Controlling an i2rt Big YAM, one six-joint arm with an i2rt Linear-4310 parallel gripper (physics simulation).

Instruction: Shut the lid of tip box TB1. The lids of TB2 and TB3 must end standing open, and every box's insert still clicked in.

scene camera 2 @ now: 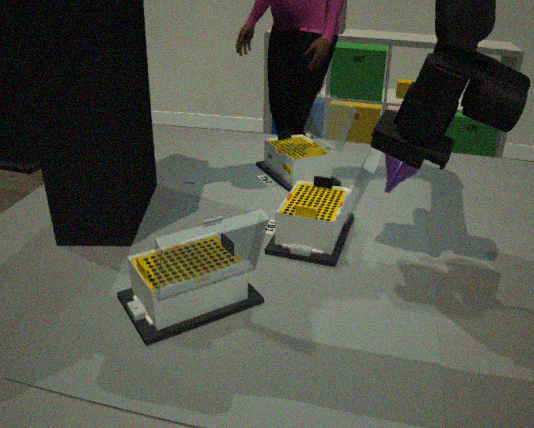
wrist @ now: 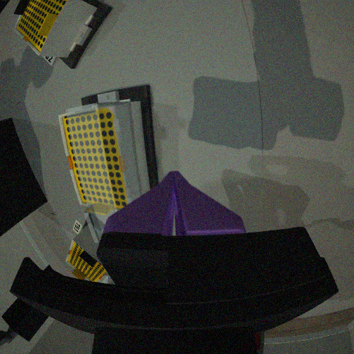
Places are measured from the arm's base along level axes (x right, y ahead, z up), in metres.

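Pixels of known places: gripper, between the fingertips: [scene camera 2: 388,190].
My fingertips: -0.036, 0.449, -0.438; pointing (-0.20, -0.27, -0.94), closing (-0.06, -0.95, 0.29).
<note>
For each thing: its top centre in the pictures, then the offset to it from my fingertips, as dx, dy, dz. Level surfaces: height alone.
- Tip box TB1, centre of its top: [scene camera 2: 307,195] +0.004, -0.118, -0.027
- TB2, centre of its top: [scene camera 2: 292,144] -0.206, -0.201, -0.027
- TB3, centre of its top: [scene camera 2: 182,251] +0.212, -0.219, -0.027
- grey table, height of its surface: dz -0.093
Tip box TB1 [scene camera 2: 301,231] [wrist: 90,160], the middle box, has its clear lid [scene camera 2: 365,177] standing open on the right side. TB2 [scene camera 2: 305,167] [wrist: 37,17] stands behind it with its lid [scene camera 2: 342,120] up. TB3 [scene camera 2: 200,297] [wrist: 90,267] stands at front left, its clear lid [scene camera 2: 252,240] open. The yellow inserts look seated; their clips are too small to judge fully. My gripper [scene camera 2: 389,190] [wrist: 173,178] is shut with purple fingertips together and empty. It hangs above the table, right of TB1's raised lid. The fingers hide TB1's lower right corner in the wrist view.
A tall black block [scene camera 2: 100,125] [wrist: 17,175] stands at the left. A person [scene camera 2: 300,55] is behind the table, in front of a white shelf unit [scene camera 2: 415,36] with coloured bins. Arm shadows fall on the grey table [scene camera 2: 280,385] [wrist: 160,50].
</note>
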